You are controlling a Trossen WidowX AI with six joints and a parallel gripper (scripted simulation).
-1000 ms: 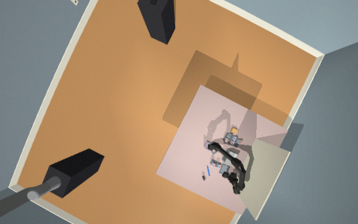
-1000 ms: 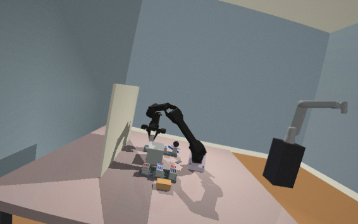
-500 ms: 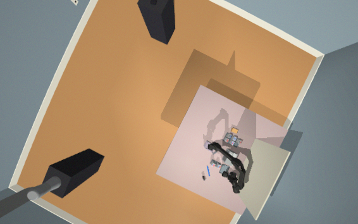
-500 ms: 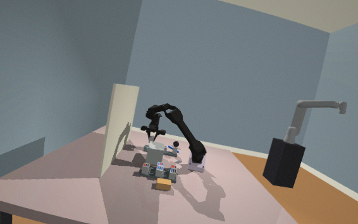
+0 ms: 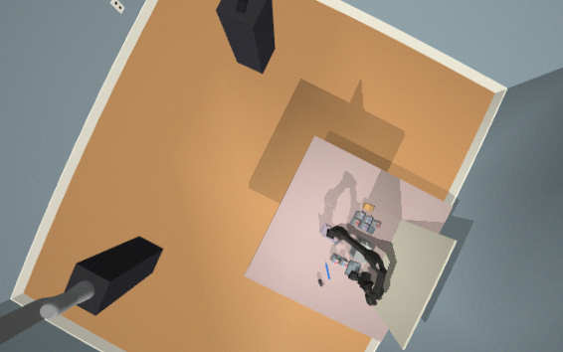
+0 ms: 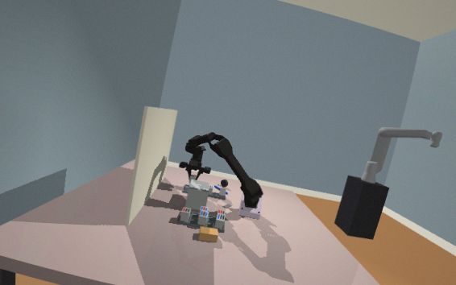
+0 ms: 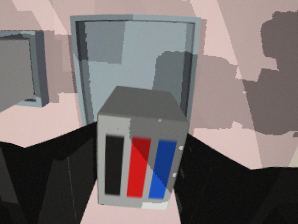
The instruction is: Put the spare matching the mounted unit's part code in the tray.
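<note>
The grey tray lies 10 mm to the left of my gripper tip and 50 mm below it. Round my gripper tip: blue stick: 190 mm behind, 100 mm to the right, 50 mm below; then tall beige panel: 190 mm ahead, 200 mm to the left, 170 mm above; then white mounted unit: 50 mm behind, 200 mm to the left.
</note>
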